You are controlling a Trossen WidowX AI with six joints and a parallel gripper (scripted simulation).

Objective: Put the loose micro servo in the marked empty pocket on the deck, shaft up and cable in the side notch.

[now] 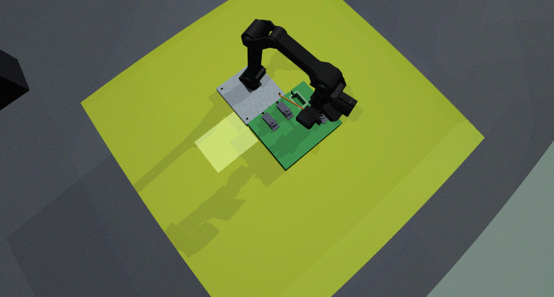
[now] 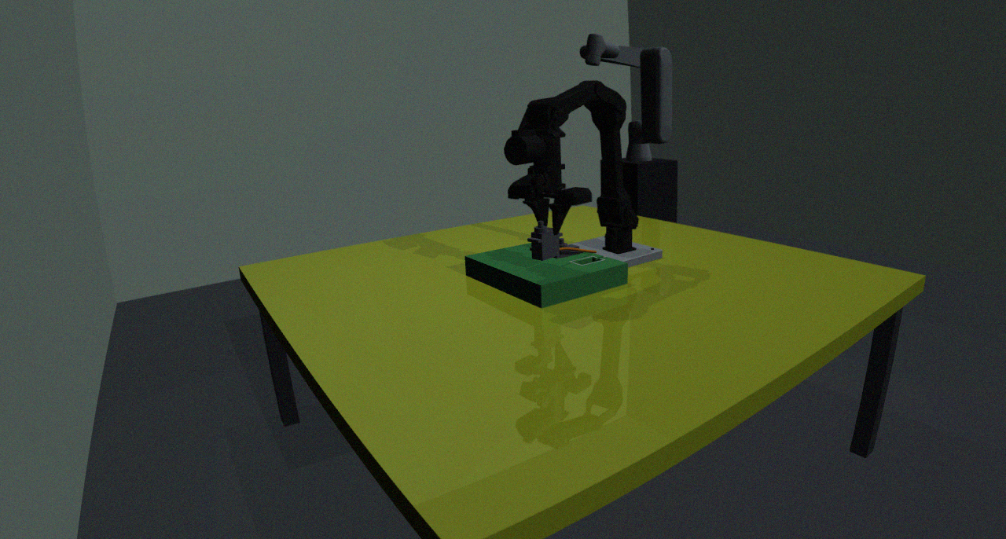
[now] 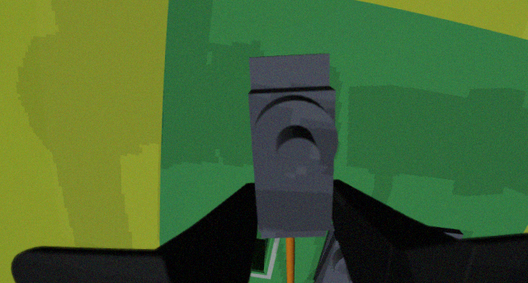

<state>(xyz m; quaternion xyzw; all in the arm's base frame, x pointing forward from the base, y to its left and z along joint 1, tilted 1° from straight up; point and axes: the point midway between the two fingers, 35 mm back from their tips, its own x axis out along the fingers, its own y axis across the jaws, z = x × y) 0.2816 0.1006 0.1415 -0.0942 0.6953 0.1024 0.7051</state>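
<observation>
My gripper tip is now 100 mm above the green deck, 60 mm to the left of it and 20 mm short of it.
</observation>
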